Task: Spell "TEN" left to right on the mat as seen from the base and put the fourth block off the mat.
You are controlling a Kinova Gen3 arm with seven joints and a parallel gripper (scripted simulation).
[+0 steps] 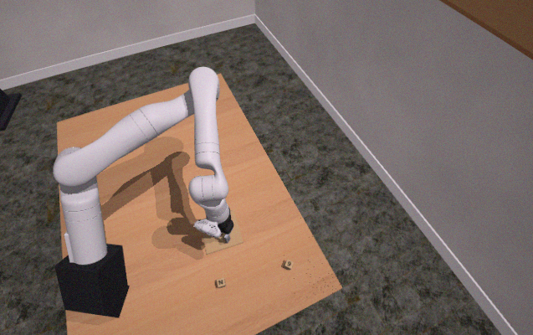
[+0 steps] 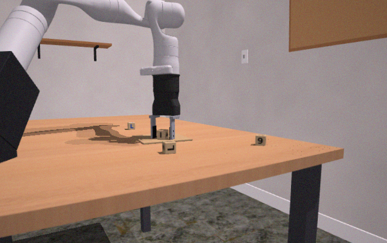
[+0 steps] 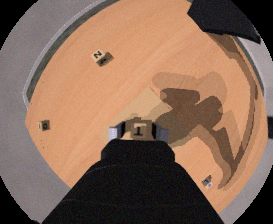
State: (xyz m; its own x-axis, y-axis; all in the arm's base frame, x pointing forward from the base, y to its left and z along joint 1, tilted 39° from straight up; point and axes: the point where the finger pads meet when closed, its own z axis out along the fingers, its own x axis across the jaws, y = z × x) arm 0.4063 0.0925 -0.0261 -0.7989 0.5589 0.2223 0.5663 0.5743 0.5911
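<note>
Right now the mat is 3 cm to the left of my hand and 2 cm below it.
</note>
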